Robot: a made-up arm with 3 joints. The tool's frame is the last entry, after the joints.
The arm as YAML. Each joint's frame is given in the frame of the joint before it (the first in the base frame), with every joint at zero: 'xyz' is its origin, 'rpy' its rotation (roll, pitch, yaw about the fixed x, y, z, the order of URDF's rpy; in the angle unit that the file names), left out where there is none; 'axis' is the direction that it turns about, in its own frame. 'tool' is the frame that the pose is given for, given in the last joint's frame.
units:
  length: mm
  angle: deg
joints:
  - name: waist
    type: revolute
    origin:
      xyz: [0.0, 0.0, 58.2]
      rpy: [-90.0, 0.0, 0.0]
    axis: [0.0, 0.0, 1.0]
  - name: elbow
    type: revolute
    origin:
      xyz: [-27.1, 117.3, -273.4]
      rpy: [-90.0, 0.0, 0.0]
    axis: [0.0, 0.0, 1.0]
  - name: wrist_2
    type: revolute
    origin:
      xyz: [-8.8, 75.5, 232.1]
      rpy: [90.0, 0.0, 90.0]
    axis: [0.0, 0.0, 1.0]
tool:
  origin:
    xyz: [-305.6, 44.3, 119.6]
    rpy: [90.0, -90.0, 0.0]
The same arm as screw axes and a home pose.
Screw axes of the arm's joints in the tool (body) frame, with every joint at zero. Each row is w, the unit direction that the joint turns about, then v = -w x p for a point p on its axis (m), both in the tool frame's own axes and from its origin. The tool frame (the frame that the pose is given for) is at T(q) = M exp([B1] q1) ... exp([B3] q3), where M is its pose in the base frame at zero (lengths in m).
B1 = (0, 1, 0, -0.3937, 0, -0.0837)
B2 = (0, 0, -1, 0.2301, -0.1108, 0)
B3 = (1, 0, 0, 0, 0.0443, 0.3056)
M: xyz 0.0837 -0.0433 -0.3355 (m) quaternion w x y z 1 0 0 0

